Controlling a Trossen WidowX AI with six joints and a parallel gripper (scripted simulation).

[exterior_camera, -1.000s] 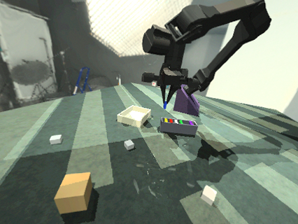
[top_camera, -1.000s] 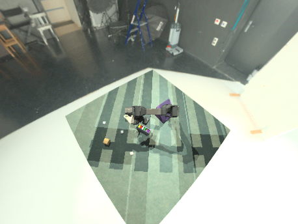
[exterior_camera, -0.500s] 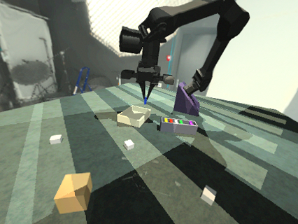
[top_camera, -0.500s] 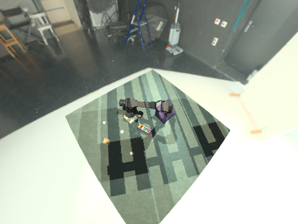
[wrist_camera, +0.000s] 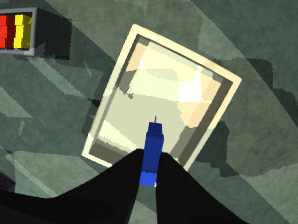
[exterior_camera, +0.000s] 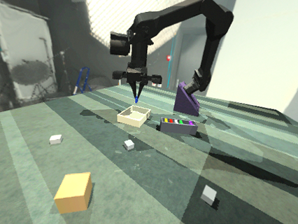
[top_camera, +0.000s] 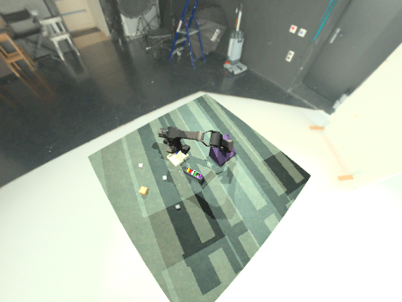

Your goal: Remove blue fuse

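Now: gripper tip 10 mm above the blue fuse. From my gripper tip the other things lie so: purple fuse: 230 mm to the left, 70 mm below, 20 mm behind; then cream tray: 90 mm below; then green fuse: 200 mm to the left, 70 mm below, 10 mm behind.
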